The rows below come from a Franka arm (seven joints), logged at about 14 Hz.
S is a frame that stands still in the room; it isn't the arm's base.
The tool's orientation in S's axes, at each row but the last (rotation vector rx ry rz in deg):
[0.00 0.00 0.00]
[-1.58 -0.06 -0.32]
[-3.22 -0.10 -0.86]
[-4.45 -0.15 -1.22]
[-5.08 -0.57 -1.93]
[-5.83 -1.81 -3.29]
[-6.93 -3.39 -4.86]
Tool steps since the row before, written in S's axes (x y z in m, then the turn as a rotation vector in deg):
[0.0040 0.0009 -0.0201 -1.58 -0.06 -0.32]
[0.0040 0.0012 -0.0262 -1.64 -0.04 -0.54]
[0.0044 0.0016 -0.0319 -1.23 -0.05 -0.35]
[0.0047 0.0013 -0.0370 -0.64 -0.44 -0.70]
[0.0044 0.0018 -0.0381 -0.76 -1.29 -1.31]
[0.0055 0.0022 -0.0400 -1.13 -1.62 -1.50]
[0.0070 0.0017 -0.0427 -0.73 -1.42 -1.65]
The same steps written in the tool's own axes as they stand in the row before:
[0.0040 0.0009 -0.0201 -1.58 -0.06 -0.32]
[0.0040 0.0019 -0.0262 -1.64 -0.03 -0.54]
[0.0043 0.0035 -0.0318 -1.23 -0.05 -0.35]
[0.0045 0.0043 -0.0368 -0.63 -0.40 -0.73]
[0.0039 0.0053 -0.0378 -0.73 -1.19 -1.41]
[0.0040 0.0065 -0.0397 -1.09 -1.52 -1.63]
[0.0041 0.0073 -0.0425 -0.72 -1.27 -1.77]

